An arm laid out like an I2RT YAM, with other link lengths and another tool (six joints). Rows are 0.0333 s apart.
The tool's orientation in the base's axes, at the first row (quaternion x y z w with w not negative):
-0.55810 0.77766 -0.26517 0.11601
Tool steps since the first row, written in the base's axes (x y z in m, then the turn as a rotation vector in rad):
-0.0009 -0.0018 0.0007 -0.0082 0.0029 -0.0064
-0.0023 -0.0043 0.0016 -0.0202 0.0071 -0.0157
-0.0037 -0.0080 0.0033 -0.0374 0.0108 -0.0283
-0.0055 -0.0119 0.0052 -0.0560 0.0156 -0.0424
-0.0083 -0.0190 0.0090 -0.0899 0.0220 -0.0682
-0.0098 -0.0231 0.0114 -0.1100 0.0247 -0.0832
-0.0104 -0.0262 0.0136 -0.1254 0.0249 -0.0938
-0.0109 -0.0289 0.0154 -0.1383 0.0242 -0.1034
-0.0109 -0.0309 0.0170 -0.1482 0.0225 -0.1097
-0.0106 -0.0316 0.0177 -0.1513 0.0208 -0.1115
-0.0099 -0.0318 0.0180 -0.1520 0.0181 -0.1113
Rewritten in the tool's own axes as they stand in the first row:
0.0021 -0.0001 -0.0005 -0.0006 0.0108 0.0006
0.0050 0.0000 -0.0012 -0.0013 0.0265 0.0014
0.0091 -0.0007 -0.0022 -0.0002 0.0481 0.0027
0.0136 -0.0012 -0.0036 0.0002 0.0718 0.0042
0.0216 -0.0027 -0.0061 0.0031 0.1147 0.0077
0.0262 -0.0037 -0.0076 0.0059 0.1396 0.0099
0.0296 -0.0052 -0.0089 0.0099 0.1579 0.0113
0.0325 -0.0064 -0.0098 0.0140 0.1733 0.0133
0.0345 -0.0077 -0.0106 0.0183 0.1843 0.0143
0.0351 -0.0085 -0.0108 0.0208 0.1874 0.0149
0.0351 -0.0093 -0.0107 0.0235 0.1872 0.0151

